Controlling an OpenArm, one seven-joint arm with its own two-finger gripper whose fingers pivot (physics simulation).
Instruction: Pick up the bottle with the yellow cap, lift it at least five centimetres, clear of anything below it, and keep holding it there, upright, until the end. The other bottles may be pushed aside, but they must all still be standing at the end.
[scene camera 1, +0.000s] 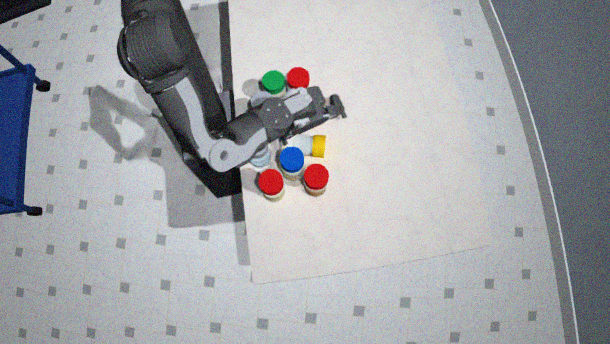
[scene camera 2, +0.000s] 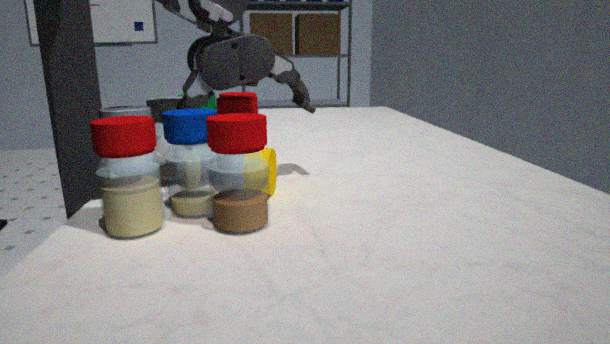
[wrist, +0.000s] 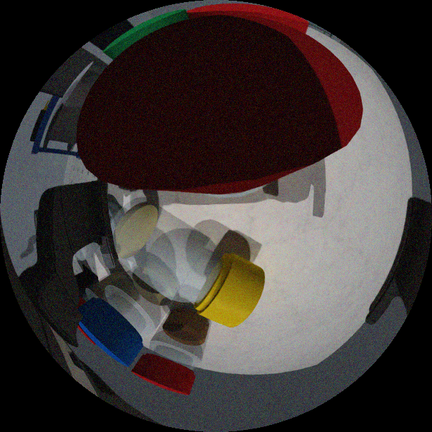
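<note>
The yellow-capped bottle (scene camera 1: 318, 146) (scene camera 2: 271, 172) (wrist: 235, 291) lies on its side on the table, its cap toward the open table and its clear body partly hidden. My gripper (scene camera 1: 314, 129) (scene camera 2: 248, 107) (wrist: 227, 253) is open wide and empty, above the table, with its fingers spread to either side of the lying bottle in the wrist view. A blue-capped bottle (scene camera 1: 292, 160) (scene camera 2: 190, 127) (wrist: 111, 330) stands close beside the yellow-capped one. A large red cap (wrist: 215, 105) is very near the wrist camera, beneath the hand; it is hidden in scene camera 1.
Two red-capped bottles (scene camera 1: 271, 182) (scene camera 1: 316, 177) stand near the blue one. A green-capped bottle (scene camera 1: 273, 81) and a red-capped bottle (scene camera 1: 298, 78) stand beyond the hand. A clear bottle (scene camera 1: 260, 158) is partly under the arm. The table's (scene camera 1: 400, 175) near edge runs beside the arm base.
</note>
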